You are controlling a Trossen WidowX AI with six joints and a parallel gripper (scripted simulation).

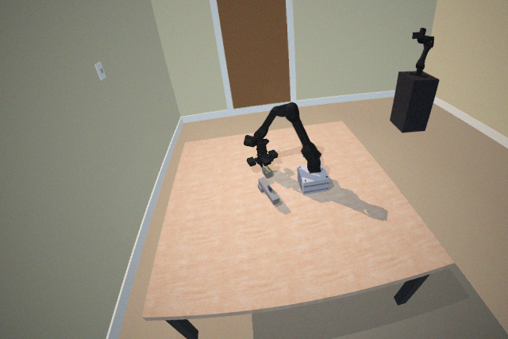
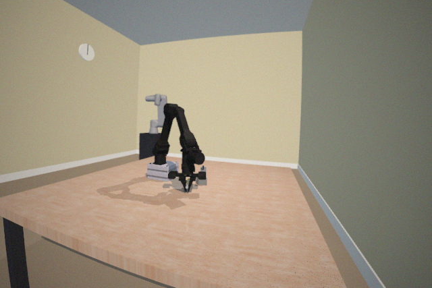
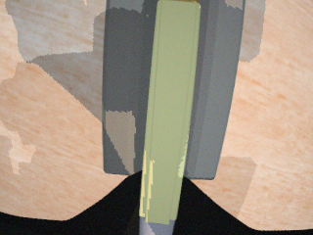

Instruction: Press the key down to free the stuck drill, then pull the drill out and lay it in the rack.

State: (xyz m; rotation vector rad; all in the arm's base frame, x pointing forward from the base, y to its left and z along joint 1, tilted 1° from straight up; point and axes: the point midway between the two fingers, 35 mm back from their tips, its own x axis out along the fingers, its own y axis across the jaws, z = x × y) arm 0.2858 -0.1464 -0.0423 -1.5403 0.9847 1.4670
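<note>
The drill is 20 mm behind my gripper tip, 30 mm to the left of it and 40 mm above it. From my gripper tip the other things lie so: grey rack: 20 mm behind, 50 mm to the left, 10 mm above.
</note>
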